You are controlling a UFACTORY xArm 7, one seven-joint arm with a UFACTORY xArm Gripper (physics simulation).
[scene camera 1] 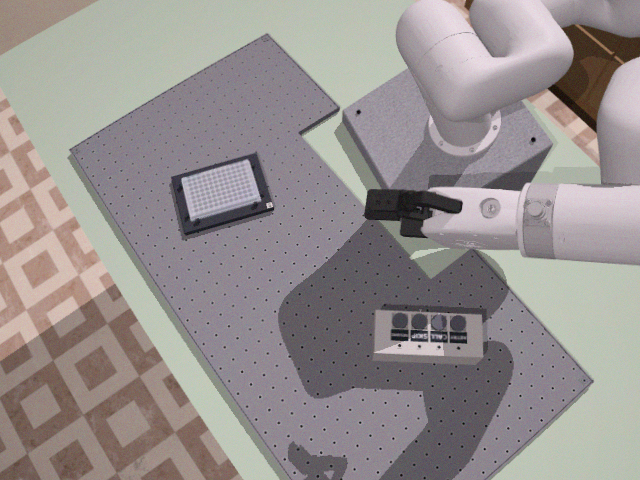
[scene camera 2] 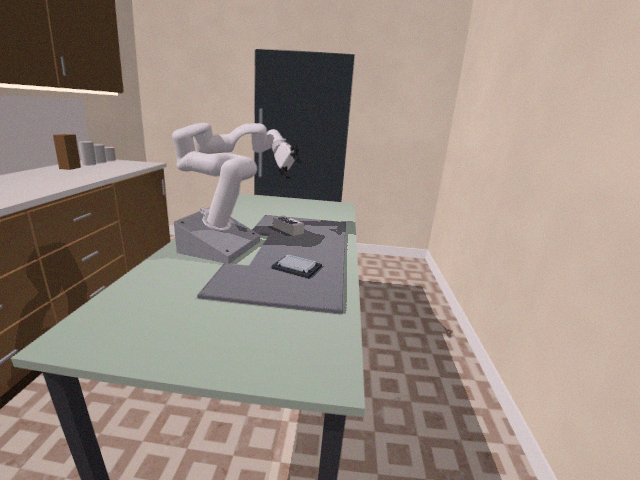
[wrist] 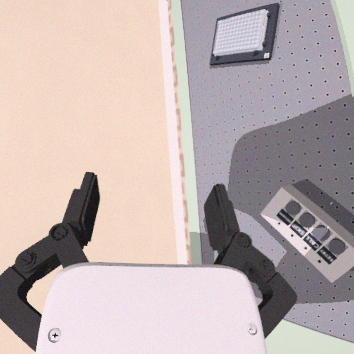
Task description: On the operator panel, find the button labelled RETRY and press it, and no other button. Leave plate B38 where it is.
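Frame: origin at the arm's base, x down, y left, z ahead, level; centimetres.
Where they show: gripper, fingertip midpoint: [scene camera 1: 385,214] [scene camera 2: 293,170] [wrist: 155,189]; arm's base, link origin: [scene camera 1: 464,124] [scene camera 2: 216,223].
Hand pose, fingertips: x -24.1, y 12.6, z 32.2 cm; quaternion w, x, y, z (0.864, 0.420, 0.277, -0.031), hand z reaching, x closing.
Things, the pixels of their top centre, and the offset from my fingertips. "*": a spot on its surface instead. Level surfaces: height alone.
- operator panel, top centre: [scene camera 1: 429,333] [wrist: 306,233] [scene camera 2: 288,219] dx +27.3, dy +10.5, dz -2.9 cm
- RETRY, top centre: [scene camera 1: 458,322] [wrist: 335,246] dx +27.3, dy +12.1, dz -7.5 cm
- CALL button, top centre: [scene camera 1: 439,322] [wrist: 320,233] dx +27.3, dy +10.1, dz -5.2 cm
- SKIP button, top centre: [scene camera 1: 419,321] [wrist: 306,220] dx +27.3, dy +8.1, dz -3.0 cm
- far-left button, top centre: [scene camera 1: 400,320] [wrist: 291,207] dx +27.3, dy +6.1, dz -0.8 cm
- pale well plate, top centre: [scene camera 1: 219,187] [wrist: 236,32] [scene camera 2: 297,261] dx +30.2, dy -32.3, dz +7.1 cm
- dark holder, surface spot: [scene camera 1: 229,225] * dx +32.8, dy -26.3, dz +9.5 cm
- grey perforated board, surface height: dx +32.9 cm
The operator panel [scene camera 1: 429,352] [scene camera 2: 287,225] [wrist: 280,202] is a light box with four dark round buttons in a row. In scene camera 1, the button above the label that appears to read RETRY [scene camera 1: 458,322] [wrist: 337,245] is at the right end; beside it are the CALL button [scene camera 1: 438,321] [wrist: 321,232] and the SKIP button [scene camera 1: 419,321] [wrist: 306,219]. The label of the far-left button [scene camera 1: 400,320] [wrist: 292,207] is too blurred to read. My gripper [scene camera 1: 379,204] [scene camera 2: 293,163] [wrist: 155,189] is open and empty, raised well above the table and away from the panel.
A pale well plate [scene camera 1: 221,189] [scene camera 2: 296,264] [wrist: 240,33] sits in a dark holder [scene camera 1: 229,225] on the grey perforated board [scene camera 1: 206,268]; its name is not legible. The arm's grey base block [scene camera 1: 379,139] [scene camera 2: 196,242] stands beside the board. The arm's shadow falls across the panel.
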